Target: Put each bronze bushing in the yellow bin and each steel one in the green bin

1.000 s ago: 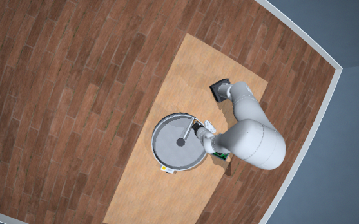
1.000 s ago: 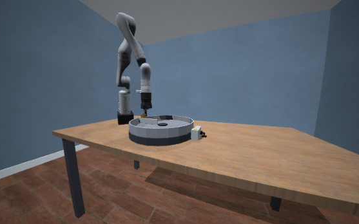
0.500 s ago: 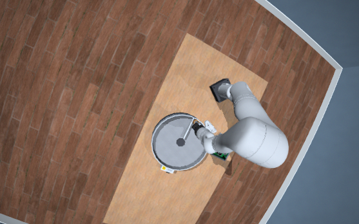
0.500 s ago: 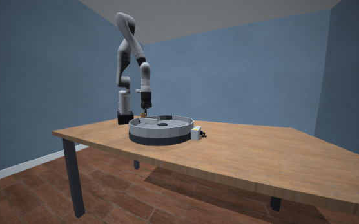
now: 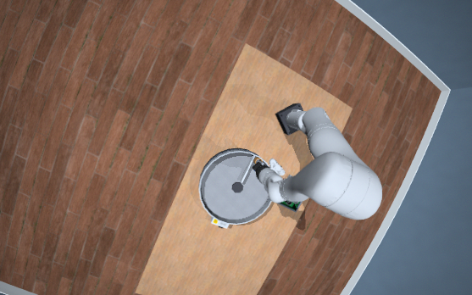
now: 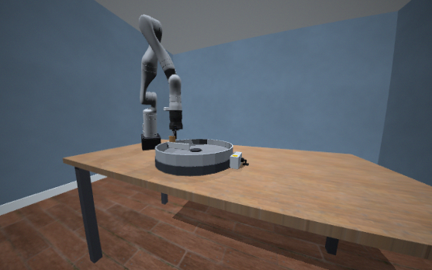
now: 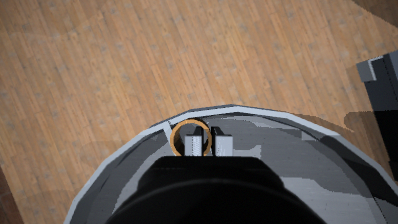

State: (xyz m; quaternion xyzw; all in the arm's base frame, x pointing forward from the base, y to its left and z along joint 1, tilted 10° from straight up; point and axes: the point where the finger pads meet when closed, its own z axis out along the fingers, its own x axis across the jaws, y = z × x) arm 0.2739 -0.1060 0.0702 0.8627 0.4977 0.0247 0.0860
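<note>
Now: the bin 300 mm to the left of my hand, 140 mm ahead of it and 100 mm below it. From my hand the other things lie so: turntable: 170 mm ahead, 70 mm below, 60 mm to the right.
</note>
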